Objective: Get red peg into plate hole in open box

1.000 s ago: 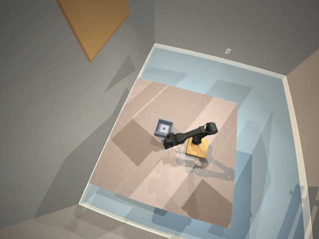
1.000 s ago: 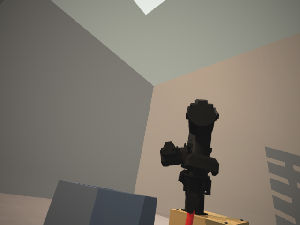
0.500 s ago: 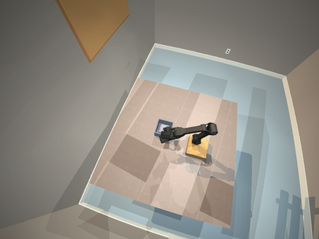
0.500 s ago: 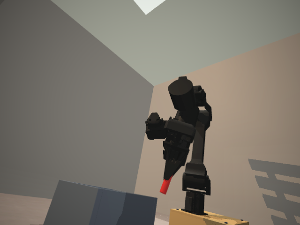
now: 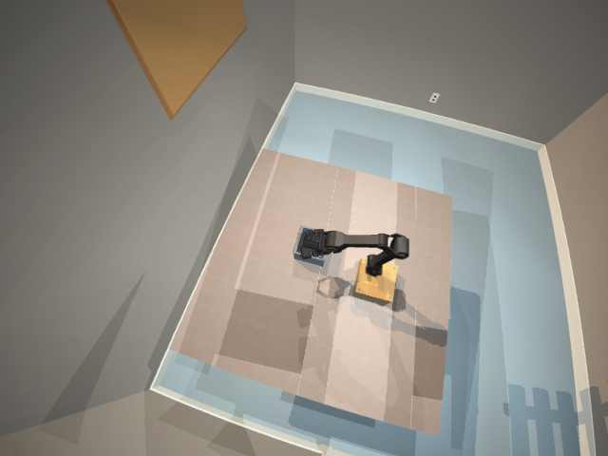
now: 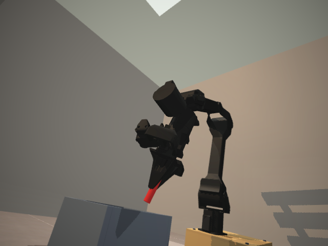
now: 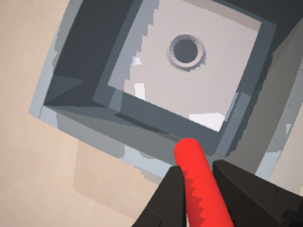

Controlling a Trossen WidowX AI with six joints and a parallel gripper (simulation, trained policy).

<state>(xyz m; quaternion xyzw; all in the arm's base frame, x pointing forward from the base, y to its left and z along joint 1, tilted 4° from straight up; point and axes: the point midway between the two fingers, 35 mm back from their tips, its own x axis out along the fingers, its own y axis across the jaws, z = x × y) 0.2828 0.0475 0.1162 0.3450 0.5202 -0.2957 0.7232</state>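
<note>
Right now my gripper tip is 100 mm above the pale plate, 50 mm to the left of it and 40 mm short of it. Also, from my gripper tip: red peg (10 mm behind, 10 mm above); grey box (110 mm below, 50 mm to the right, 40 mm ahead).
</note>
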